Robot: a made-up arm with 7 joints. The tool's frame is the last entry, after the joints.
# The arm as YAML. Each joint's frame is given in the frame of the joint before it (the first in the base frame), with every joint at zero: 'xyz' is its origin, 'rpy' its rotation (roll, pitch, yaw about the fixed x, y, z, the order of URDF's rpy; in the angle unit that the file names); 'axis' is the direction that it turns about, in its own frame. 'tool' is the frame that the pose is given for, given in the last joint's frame.
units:
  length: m
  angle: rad
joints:
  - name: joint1
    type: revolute
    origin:
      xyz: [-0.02, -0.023, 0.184]
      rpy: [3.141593, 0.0, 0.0]
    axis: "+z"
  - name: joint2
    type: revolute
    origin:
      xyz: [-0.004, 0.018, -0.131]
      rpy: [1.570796, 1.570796, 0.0]
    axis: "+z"
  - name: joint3
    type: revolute
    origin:
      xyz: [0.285, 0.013, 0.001]
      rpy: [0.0, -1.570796, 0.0]
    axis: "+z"
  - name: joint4
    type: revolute
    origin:
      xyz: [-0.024, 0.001, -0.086]
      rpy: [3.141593, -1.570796, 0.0]
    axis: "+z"
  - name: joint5
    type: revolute
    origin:
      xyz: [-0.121, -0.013, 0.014]
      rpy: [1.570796, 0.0, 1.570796]
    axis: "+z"
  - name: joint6
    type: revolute
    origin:
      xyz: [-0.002, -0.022, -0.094]
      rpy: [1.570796, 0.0, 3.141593]
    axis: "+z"
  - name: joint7
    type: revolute
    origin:
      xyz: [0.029, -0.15, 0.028]
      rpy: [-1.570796, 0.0, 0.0]
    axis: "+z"
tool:
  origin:
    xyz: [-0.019, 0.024, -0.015]
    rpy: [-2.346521, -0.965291, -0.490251]
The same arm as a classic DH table. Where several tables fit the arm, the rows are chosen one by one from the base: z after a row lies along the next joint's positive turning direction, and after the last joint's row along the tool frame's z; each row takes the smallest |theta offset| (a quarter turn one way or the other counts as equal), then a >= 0, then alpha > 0; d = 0 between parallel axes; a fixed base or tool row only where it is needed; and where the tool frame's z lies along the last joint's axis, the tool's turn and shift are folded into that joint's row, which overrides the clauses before.
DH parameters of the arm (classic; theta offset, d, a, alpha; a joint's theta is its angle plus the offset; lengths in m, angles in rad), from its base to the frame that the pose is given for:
base (fixed): 0.8551 0 -0.0305 3.1416
joint1: 0.8551 -0.315 -0.004 1.5708
joint2: 0 -0.017 0.013 -1.5708
joint3: 0 -0.371 0.001 1.5708
joint4: 0 -0.01 0.013 -1.5708
joint5: 0 -0.215 0.002 1.5708
joint6: 0 0.006 0.029 -1.5708
joint7: -1.1689 -0.1685 -0.0295 -1.9807
tool (fixed): -1.1118 -0.0088 0 0

